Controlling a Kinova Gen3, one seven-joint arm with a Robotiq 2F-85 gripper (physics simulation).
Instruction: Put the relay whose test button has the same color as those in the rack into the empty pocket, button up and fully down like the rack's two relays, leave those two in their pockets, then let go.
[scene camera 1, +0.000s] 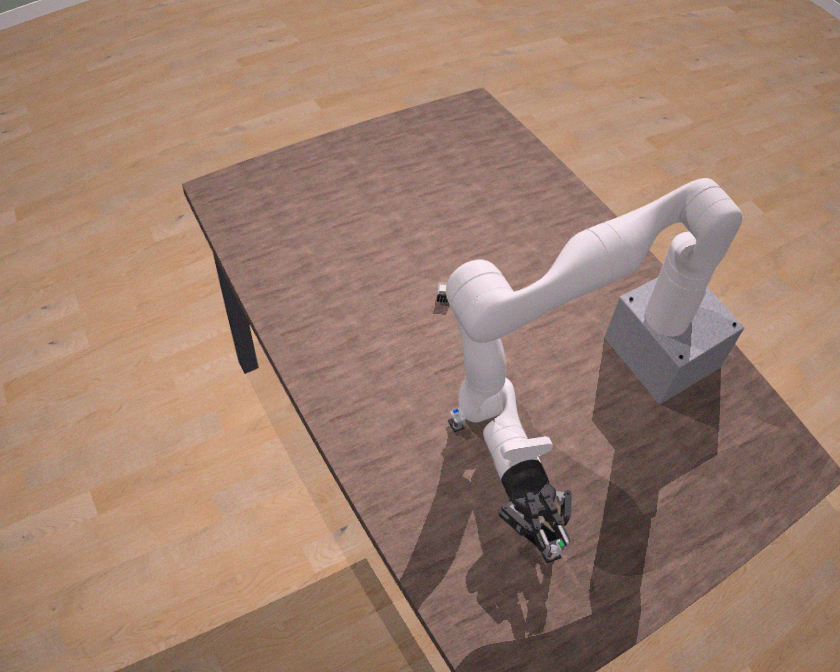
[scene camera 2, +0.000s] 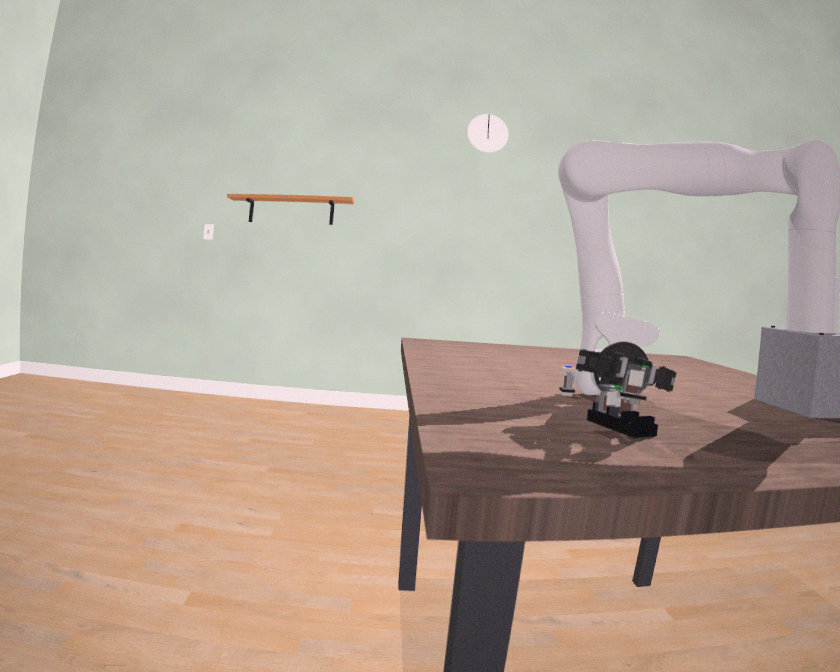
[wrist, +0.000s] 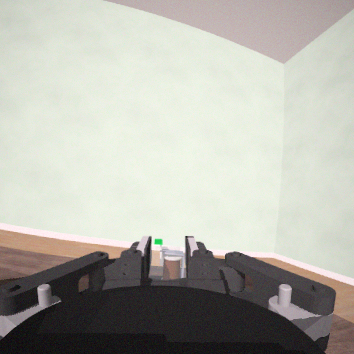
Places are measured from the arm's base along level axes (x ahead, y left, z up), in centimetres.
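Pixels of known places: gripper, between the fingertips: (scene camera 1: 557, 549) (scene camera 2: 638, 370) (wrist: 167, 247); arm's base, origin of its link: (scene camera 1: 667, 317) (scene camera 2: 809, 331).
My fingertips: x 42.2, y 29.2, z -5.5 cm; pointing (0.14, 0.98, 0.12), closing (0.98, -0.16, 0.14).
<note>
For each thing: its middle in the pictures, then the offset to it from my fingertips. "*": a spot on its surface instead. Level surfaces: height alone.
- relay with a green button, middle of its body: (wrist: 166, 267) (scene camera 2: 635, 384) (scene camera 1: 553, 551) dx +0.1, dy -0.4, dz -1.5 cm
- black rack, a spot on its surface: (scene camera 2: 602, 420) * dx +1.5, dy -8.1, dz -7.2 cm
- blue-button relay, middle of its body: (scene camera 2: 567, 381) (scene camera 1: 456, 420) dx +1.8, dy -31.6, dz -5.6 cm
- table, height of its surface: dz -7.8 cm
My gripper (scene camera 1: 553, 540) (scene camera 2: 623, 396) (wrist: 167, 247) is low over the table near its front end, tilted, and shut on a relay with a green button (scene camera 1: 554, 550) (wrist: 171, 266). The button shows left of the relay's middle in the wrist view. The black rack (scene camera 2: 602, 420) stands on the table under the fingers. Green spots and pale bodies show above it in scene camera 2; which are the rack's relays and which the held one is unclear. The pockets and the held relay's depth are hidden. A blue-button relay (scene camera 1: 456, 419) (scene camera 2: 567, 379) stands upright on the table.
Another relay (scene camera 1: 442, 292), button not visible, lies on its side beside the arm's elbow, dark pins showing. The table (scene camera 1: 350, 210) (scene camera 2: 476, 378) carries the grey robot base (scene camera 1: 662, 364) (scene camera 2: 795, 374) at the right. The forearm passes close to the blue-button relay.
</note>
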